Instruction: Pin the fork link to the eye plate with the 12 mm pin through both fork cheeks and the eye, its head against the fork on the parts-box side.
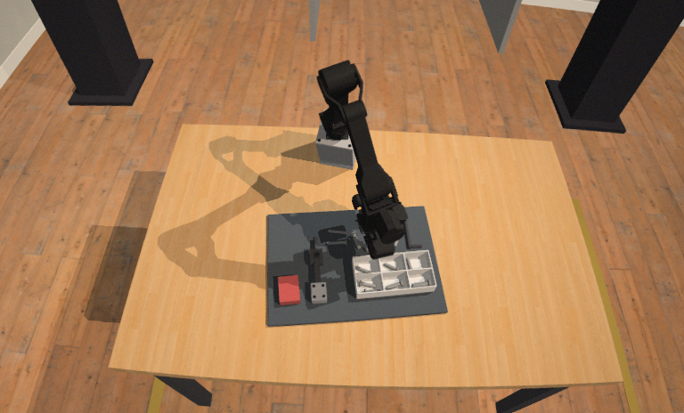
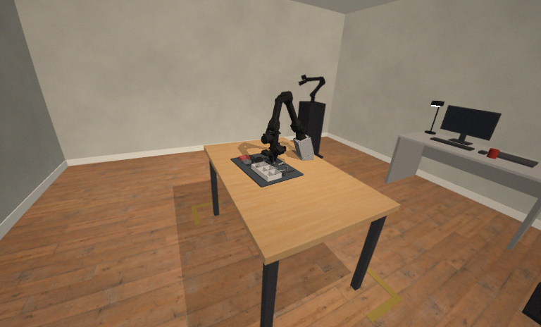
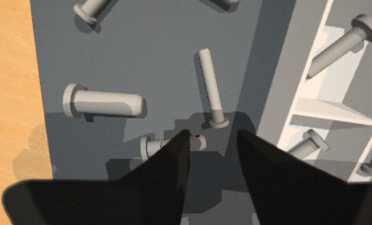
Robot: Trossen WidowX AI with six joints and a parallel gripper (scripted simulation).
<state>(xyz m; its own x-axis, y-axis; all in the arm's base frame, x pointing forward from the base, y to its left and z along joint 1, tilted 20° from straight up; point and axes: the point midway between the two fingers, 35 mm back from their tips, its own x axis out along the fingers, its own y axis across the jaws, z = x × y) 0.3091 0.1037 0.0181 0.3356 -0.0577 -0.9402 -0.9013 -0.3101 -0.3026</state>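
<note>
Right now my hand is 70 mm above the pale pin, 40 mm to the left of it and 20 mm past it. The rest, counted from my hand: dark eye plate bar 140 mm to the right, 70 mm below, 70 mm ahead; then long black bar 120 mm to the left, 70 mm below, 30 mm behind; then white parts box 90 mm ahead, 70 mm to the left, 70 mm below.
</note>
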